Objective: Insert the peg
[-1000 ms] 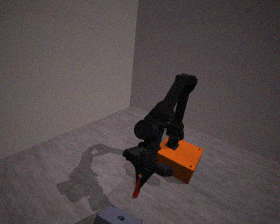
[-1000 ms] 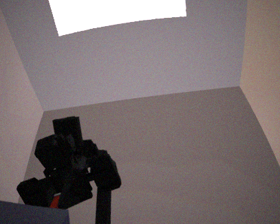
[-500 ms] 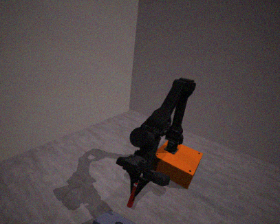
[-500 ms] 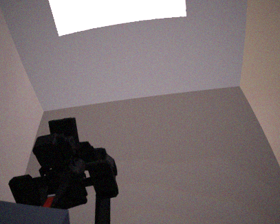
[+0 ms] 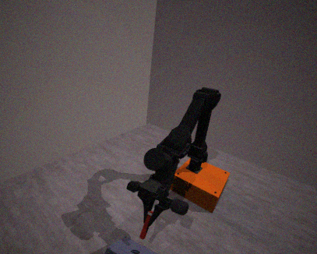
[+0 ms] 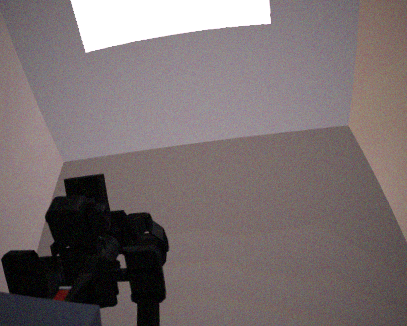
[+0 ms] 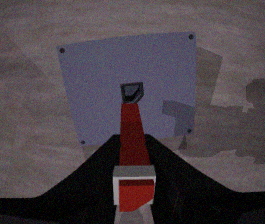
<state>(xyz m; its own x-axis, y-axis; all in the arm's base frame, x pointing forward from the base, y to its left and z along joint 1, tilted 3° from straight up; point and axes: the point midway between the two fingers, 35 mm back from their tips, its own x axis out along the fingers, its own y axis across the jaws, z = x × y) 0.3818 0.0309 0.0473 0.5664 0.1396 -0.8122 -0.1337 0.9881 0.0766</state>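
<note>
Now: the grey-blue panel 7 cm ahead of my gripper tip, 1 cm to the left of it and 9 cm below it. Also, from my gripper tip: red peg (1 cm behind, 1 cm above).
</note>
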